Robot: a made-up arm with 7 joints. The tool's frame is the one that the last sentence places. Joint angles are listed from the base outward.
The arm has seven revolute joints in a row. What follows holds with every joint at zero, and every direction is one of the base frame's. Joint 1 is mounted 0.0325 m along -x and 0.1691 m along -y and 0.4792 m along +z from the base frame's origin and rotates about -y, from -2.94 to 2.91 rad. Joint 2 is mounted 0.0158 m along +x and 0.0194 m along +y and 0.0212 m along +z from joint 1 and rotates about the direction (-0.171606, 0.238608, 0.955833), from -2.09 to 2.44 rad. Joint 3 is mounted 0.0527 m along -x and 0.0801 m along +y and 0.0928 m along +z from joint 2 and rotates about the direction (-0.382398, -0.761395, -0.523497), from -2.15 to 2.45 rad. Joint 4 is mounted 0.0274 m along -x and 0.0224 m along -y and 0.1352 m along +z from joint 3 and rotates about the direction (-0.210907, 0.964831, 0.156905), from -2.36 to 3.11 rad. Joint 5 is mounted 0.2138 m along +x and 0.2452 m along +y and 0.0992 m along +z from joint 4 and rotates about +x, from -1.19 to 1.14 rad. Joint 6 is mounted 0.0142 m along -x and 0.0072 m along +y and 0.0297 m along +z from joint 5 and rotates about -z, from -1.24 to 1.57 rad. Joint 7 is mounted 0.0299 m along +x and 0.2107 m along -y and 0.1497 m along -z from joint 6 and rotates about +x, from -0.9 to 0.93 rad. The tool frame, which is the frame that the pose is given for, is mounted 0.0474 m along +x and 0.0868 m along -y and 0.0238 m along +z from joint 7; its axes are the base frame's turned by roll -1.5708, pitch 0 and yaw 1.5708 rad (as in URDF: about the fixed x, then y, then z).
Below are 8 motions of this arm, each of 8 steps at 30 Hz.
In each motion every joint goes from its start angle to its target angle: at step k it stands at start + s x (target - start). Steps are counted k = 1, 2, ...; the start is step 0. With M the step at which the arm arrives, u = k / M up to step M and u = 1 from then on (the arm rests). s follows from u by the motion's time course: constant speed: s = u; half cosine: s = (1 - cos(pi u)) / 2; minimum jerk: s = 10 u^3 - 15 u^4 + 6 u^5.
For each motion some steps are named. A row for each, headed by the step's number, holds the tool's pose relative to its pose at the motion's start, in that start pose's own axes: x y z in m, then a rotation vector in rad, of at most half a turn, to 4 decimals.
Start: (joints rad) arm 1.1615 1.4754 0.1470 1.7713 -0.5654 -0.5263 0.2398
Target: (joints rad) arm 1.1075 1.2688 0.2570 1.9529 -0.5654 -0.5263 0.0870
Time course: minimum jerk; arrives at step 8
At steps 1, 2, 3, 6, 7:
1: 0.0002 0.0003 -0.0003 -0.0009 -0.0016 -0.0007
2: 0.0013 0.0018 -0.0021 -0.0057 -0.0102 -0.0047
3: 0.0039 0.0045 -0.0058 -0.0155 -0.0277 -0.0124
6: 0.0176 0.0118 -0.0205 -0.0537 -0.0987 -0.0399
7: 0.0201 0.0125 -0.0226 -0.0595 -0.1095 -0.0437

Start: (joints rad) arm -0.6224 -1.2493 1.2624 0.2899 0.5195 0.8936 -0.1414
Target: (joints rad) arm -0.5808 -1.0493 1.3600 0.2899 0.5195 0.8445 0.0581
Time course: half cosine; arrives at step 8
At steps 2, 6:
2: -0.0029 0.0008 -0.0037 0.0060 -0.0247 -0.0405
6: -0.0134 0.0059 -0.0219 0.0458 -0.1388 -0.2413

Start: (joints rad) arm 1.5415 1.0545 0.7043 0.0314 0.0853 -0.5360 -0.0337
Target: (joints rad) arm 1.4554 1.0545 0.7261 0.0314 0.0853 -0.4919 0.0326
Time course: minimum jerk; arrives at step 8
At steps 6, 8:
6: -0.0233 0.0204 0.0085 0.0167 0.0491 -0.1179
8: -0.0259 0.0229 0.0095 0.0187 0.0549 -0.1315

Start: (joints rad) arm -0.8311 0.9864 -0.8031 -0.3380 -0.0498 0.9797 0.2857
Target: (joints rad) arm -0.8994 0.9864 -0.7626 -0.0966 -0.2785 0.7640 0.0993
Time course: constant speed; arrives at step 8
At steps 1, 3, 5, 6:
1: 0.0022 -0.0094 -0.0118 0.0010 -0.0355 0.0638
3: 0.0096 -0.0274 -0.0351 0.0038 -0.1084 0.1915
5: 0.0210 -0.0436 -0.0578 0.0076 -0.1843 0.3190
6: 0.0281 -0.0510 -0.0689 0.0098 -0.2233 0.3826

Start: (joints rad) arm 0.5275 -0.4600 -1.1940 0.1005 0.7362 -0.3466 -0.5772
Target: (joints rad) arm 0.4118 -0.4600 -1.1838 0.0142 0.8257 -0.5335 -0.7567
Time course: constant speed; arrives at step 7
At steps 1, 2, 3, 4, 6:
1: 0.0005 -0.0044 -0.0108 -0.0231 -0.0084 0.0065
2: 0.0007 -0.0090 -0.0215 -0.0468 -0.0157 0.0137
3: 0.0008 -0.0139 -0.0320 -0.0713 -0.0222 0.0214
4: 0.0007 -0.0192 -0.0424 -0.0964 -0.0276 0.0296
6: -0.0002 -0.0304 -0.0628 -0.1482 -0.0354 0.0479

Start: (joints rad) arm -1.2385 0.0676 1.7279 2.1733 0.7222 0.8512 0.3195
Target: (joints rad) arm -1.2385 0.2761 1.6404 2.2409 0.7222 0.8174 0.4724
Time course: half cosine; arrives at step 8
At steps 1, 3, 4, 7, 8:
1: -0.0026 -0.0013 -0.0025 -0.0028 -0.0051 0.0041
3: -0.0202 -0.0113 -0.0209 -0.0227 -0.0411 0.0330
4: -0.0318 -0.0193 -0.0343 -0.0368 -0.0664 0.0534
7: -0.0572 -0.0419 -0.0678 -0.0711 -0.1269 0.1023
8: -0.0590 -0.0440 -0.0706 -0.0739 -0.1318 0.1064

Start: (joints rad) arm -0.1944 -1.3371 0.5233 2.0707 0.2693 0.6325 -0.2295
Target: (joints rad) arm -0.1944 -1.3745 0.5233 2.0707 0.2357 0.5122 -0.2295
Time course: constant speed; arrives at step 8
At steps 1, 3, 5, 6, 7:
1: 0.0012 -0.0015 -0.0040 -0.0032 -0.0159 0.0000
3: 0.0038 -0.0046 -0.0120 -0.0097 -0.0478 -0.0001
5: 0.0067 -0.0077 -0.0199 -0.0163 -0.0797 -0.0003
6: 0.0082 -0.0093 -0.0239 -0.0195 -0.0956 -0.0004
7: 0.0098 -0.0109 -0.0278 -0.0228 -0.1115 -0.0004

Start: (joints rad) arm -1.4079 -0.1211 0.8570 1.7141 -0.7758 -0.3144 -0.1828
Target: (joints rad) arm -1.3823 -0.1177 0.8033 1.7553 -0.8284 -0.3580 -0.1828
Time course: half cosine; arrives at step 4
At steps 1, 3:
1: 0.0026 -0.0020 -0.0040 0.0015 -0.0159 0.0117
3: 0.0166 -0.0114 -0.0231 0.0093 -0.0924 0.0685

